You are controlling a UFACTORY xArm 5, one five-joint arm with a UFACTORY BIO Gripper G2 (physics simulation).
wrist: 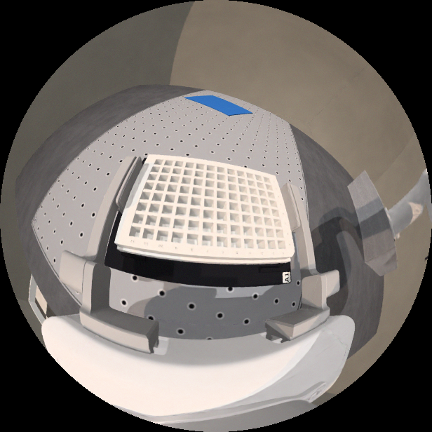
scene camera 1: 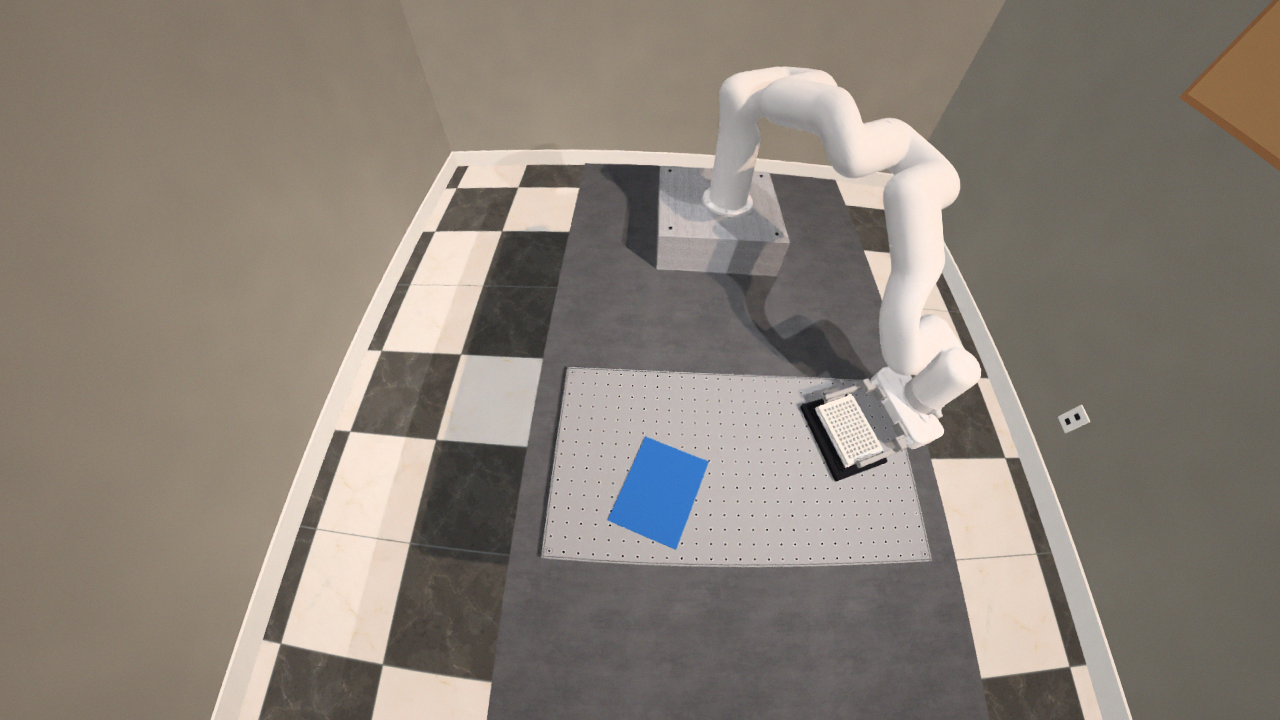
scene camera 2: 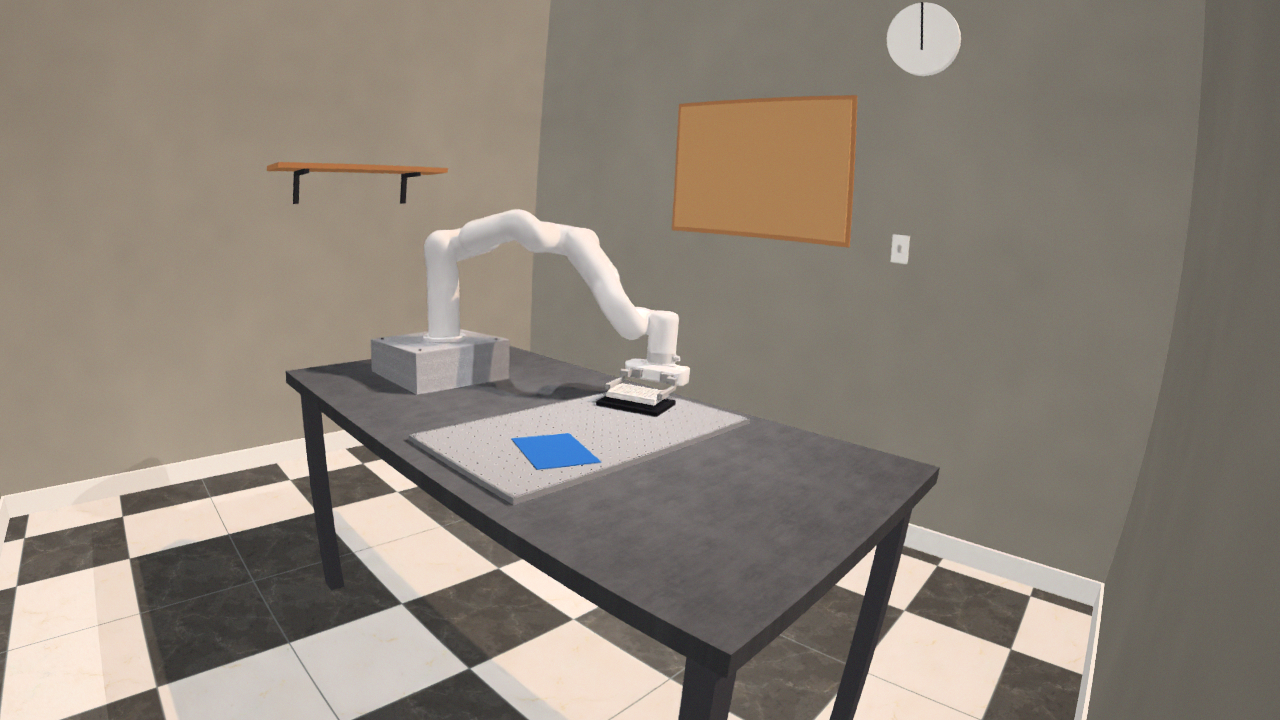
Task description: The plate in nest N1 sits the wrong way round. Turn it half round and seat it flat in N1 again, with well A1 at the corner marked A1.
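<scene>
The cream plate (scene camera 1: 850, 430) (scene camera 2: 636, 393) (wrist: 210, 205) is between the fingers of my gripper (scene camera 1: 854, 428) (scene camera 2: 639, 391) (wrist: 211, 195), which is shut on its two short sides. The plate looks level and a little above the black nest (scene camera 1: 828, 451) (scene camera 2: 634, 407) (wrist: 200, 273). In the wrist view the nest's near edge shows below the plate, with the A1 label (wrist: 286, 277) at the near right corner. Small marks run along the plate's near edge and are too small to read surely. The plate hides the inside of the nest.
The nest stands on a perforated light grey board (scene camera 1: 751, 528) (scene camera 2: 474, 447), near its right end in scene camera 1. A flat blue sheet (scene camera 1: 659, 492) (scene camera 2: 555, 450) (wrist: 219, 105) lies farther left on the board. The arm's grey base block (scene camera 1: 723, 254) (scene camera 2: 447, 368) stands behind the board.
</scene>
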